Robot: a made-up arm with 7 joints. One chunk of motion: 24 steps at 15 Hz.
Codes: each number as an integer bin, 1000 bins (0 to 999) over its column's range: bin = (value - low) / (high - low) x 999, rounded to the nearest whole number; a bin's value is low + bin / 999 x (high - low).
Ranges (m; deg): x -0.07..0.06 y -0.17..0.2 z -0.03..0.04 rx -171..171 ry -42..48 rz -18..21
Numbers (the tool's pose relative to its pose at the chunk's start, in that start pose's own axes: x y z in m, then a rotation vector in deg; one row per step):
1: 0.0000 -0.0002 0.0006 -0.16 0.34 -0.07
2: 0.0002 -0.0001 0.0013 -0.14 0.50 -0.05
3: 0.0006 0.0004 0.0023 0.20 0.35 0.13
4: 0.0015 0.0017 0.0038 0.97 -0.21 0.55
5: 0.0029 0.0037 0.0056 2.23 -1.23 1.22
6: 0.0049 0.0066 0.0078 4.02 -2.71 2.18
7: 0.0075 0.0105 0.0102 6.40 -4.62 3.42
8: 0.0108 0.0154 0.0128 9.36 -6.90 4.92
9: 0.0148 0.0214 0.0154 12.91 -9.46 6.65
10: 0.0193 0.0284 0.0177 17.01 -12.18 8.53
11: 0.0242 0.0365 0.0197 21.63 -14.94 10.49
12: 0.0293 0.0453 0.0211 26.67 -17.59 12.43
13: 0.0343 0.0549 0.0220 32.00 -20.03 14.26
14: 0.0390 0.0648 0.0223 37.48 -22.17 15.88
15: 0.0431 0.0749 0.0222 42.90 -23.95 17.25
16: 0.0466 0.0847 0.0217 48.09 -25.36 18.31
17: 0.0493 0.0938 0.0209 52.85 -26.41 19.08
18: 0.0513 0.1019 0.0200 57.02 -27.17 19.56
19: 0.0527 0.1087 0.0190 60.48 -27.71 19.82
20: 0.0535 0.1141 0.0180 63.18 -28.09 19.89
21: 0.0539 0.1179 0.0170 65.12 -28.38 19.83
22: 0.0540 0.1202 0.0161 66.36 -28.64 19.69
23: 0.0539 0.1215 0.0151 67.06 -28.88 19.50
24: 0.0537 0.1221 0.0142 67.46 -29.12 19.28
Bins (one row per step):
1: 538 458 437 499 470 459
2: 539 459 447 499 472 460
3: 543 460 461 500 470 464
4: 549 464 482 502 464 475
5: 560 469 508 506 453 492
6: 576 477 539 511 436 517
7: 596 487 574 518 415 549
8: 621 501 611 527 390 587
9: 652 517 648 537 361 631
10: 686 536 681 549 331 680
11: 724 558 709 563 300 730
12: 763 581 729 577 271 779
13: 802 607 742 593 244 826
14: 838 634 746 609 220 868
15: 869 661 745 625 200 903
16: 896 688 738 640 185 930
17: 917 712 726 654 173 950
18: 932 734 714 666 165 962
19: 943 752 699 676 159 969
20: 949 767 685 684 154 971
21: 952 777 671 690 151 969
22: 953 784 658 693 148 965
23: 952 787 644 695 146 961
24: 951 789 631 697 143 955

